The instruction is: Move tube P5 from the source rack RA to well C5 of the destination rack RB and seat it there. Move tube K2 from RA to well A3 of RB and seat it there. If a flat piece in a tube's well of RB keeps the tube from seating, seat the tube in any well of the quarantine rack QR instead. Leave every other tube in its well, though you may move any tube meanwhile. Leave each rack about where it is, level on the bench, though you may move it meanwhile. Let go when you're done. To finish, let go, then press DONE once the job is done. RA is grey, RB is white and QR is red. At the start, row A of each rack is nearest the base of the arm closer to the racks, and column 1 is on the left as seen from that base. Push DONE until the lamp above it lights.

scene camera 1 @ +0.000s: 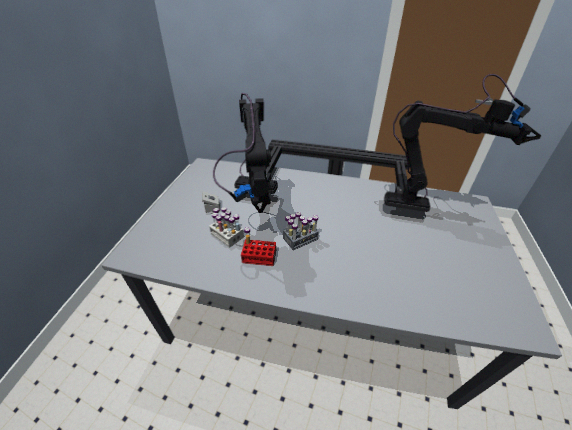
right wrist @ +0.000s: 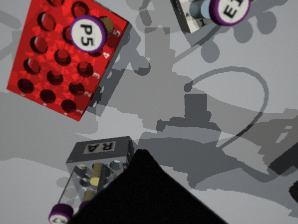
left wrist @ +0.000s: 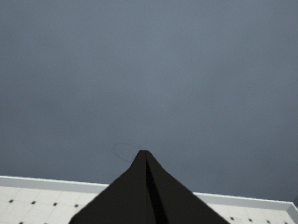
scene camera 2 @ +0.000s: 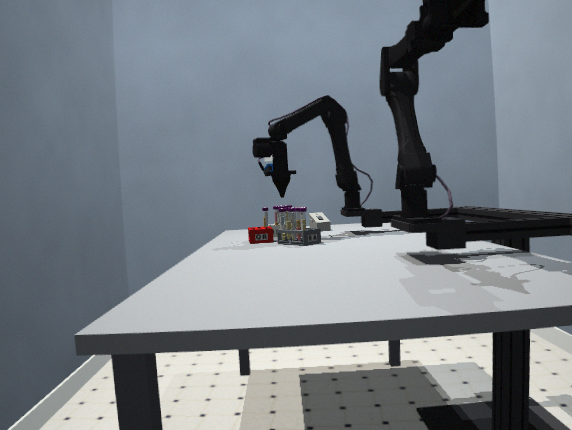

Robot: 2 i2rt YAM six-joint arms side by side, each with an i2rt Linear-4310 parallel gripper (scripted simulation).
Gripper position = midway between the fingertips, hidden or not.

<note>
I see my left gripper (left wrist: 143,158), my right gripper (right wrist: 140,157), a red rack QR (scene camera 1: 265,254), a grey rack RA (right wrist: 86,153) and a tube (right wrist: 89,34).
The left wrist view misses the red rack QR: it is out of frame. The left wrist view does not show the grey rack RA: it is out of frame.
</note>
